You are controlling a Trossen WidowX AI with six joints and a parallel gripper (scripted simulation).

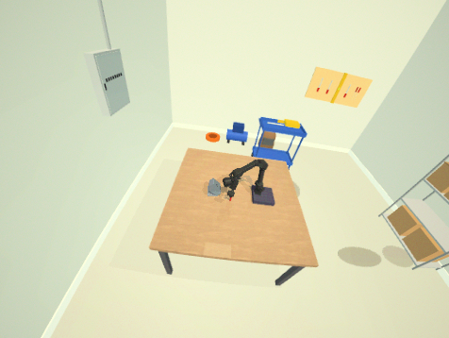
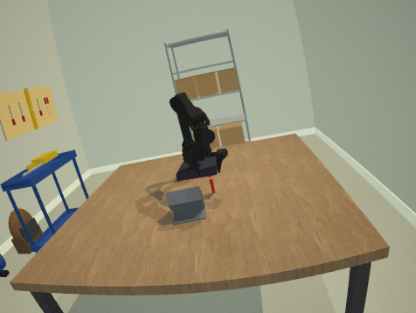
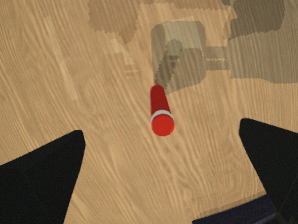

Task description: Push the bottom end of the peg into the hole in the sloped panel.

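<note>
Now: the red peg 40 mm below my gripper tip. From my gripper tip the other things lie so: grey sloped panel: 170 mm ahead, 60 mm to the right, 30 mm below.
</note>
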